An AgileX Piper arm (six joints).
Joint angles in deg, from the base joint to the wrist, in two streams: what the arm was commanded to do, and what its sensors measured. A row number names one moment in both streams.
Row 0, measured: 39.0, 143.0, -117.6, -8.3, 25.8, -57.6
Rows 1 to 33, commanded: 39.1, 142.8, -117.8, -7.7, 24.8, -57.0; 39.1, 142.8, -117.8, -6.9, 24.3, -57.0; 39.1, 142.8, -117.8, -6.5, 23.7, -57.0; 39.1, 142.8, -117.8, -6.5, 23.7, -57.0; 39.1, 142.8, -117.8, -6.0, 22.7, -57.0; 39.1, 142.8, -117.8, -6.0, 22.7, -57.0; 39.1, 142.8, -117.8, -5.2, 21.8, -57.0; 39.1, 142.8, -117.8, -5.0, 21.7, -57.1; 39.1, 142.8, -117.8, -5.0, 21.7, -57.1; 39.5, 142.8, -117.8, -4.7, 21.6, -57.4; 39.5, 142.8, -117.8, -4.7, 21.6, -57.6; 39.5, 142.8, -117.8, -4.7, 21.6, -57.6; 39.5, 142.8, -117.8, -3.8, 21.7, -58.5; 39.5, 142.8, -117.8, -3.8, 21.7, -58.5; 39.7, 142.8, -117.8, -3.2, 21.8, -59.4; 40.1, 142.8, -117.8, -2.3, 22.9, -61.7; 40.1, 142.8, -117.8, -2.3, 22.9, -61.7; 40.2, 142.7, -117.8, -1.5, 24.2, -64.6; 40.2, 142.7, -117.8, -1.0, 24.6, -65.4; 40.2, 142.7, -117.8, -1.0, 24.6, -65.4; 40.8, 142.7, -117.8, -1.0, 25.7, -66.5; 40.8, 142.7, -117.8, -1.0, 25.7, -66.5; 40.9, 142.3, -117.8, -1.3, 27.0, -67.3; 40.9, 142.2, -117.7, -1.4, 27.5, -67.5; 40.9, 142.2, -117.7, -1.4, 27.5, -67.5; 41.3, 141.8, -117.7, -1.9, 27.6, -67.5; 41.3, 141.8, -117.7, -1.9, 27.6, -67.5; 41.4, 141.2, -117.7, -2.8, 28.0, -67.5; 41.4, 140.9, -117.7, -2.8, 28.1, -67.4; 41.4, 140.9, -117.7, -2.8, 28.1, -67.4; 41.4, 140.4, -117.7, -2.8, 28.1, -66.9; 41.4, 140.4, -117.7, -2.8, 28.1, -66.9; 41.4, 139.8, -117.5, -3.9, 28.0, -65.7
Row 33, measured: 40.6, 141.7, -117.6, -2.6, 28.9, -65.8
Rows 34 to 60, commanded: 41.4, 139.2, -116.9, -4.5, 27.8, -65.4; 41.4, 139.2, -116.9, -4.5, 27.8, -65.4; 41.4, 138.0, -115.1, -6.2, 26.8, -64.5; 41.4, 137.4, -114.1, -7.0, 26.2, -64.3; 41.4, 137.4, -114.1, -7.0, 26.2, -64.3; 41.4, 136.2, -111.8, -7.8, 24.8, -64.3; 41.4, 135.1, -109.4, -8.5, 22.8, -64.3; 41.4, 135.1, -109.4, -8.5, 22.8, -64.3; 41.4, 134.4, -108.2, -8.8, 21.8, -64.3; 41.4, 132.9, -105.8, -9.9, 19.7, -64.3; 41.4, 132.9, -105.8, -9.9, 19.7, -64.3; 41.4, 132.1, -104.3, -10.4, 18.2, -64.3; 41.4, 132.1, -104.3, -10.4, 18.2, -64.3; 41.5, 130.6, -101.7, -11.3, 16.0, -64.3; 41.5, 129.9, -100.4, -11.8, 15.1, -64.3; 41.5, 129.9, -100.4, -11.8, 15.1, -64.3; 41.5, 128.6, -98.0, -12.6, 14.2, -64.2; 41.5, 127.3, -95.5, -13.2, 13.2, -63.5; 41.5, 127.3, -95.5, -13.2, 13.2, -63.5; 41.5, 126.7, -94.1, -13.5, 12.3, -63.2; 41.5, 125.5, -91.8, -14.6, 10.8, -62.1; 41.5, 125.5, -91.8, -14.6, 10.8, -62.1; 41.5, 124.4, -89.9, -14.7, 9.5, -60.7; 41.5, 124.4, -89.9, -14.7, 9.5, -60.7; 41.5, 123.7, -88.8, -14.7, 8.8, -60.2; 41.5, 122.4, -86.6, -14.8, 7.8, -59.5; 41.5, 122.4, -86.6, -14.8, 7.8, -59.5
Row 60, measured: 41.2, 125.7, -88.5, -13.2, 13.4, -60.7
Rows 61 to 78, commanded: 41.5, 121.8, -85.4, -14.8, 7.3, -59.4; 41.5, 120.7, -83.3, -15.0, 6.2, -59.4; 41.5, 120.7, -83.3, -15.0, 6.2, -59.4; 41.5, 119.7, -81.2, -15.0, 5.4, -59.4; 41.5, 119.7, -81.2, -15.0, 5.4, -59.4; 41.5, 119.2, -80.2, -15.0, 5.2, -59.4; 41.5, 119.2, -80.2, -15.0, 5.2, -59.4; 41.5, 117.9, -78.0, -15.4, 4.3, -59.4; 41.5, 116.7, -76.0, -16.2, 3.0, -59.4; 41.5, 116.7, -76.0, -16.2, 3.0, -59.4; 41.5, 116.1, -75.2, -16.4, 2.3, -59.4; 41.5, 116.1, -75.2, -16.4, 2.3, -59.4; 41.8, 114.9, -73.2, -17.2, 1.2, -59.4; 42.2, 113.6, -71.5, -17.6, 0.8, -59.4; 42.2, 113.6, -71.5, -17.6, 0.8, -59.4; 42.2, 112.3, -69.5, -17.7, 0.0, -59.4; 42.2, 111.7, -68.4, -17.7, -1.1, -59.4; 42.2, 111.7, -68.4, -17.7, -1.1, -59.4
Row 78, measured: 41.9, 114.9, -70.1, -16.1, 4.8, -59.2
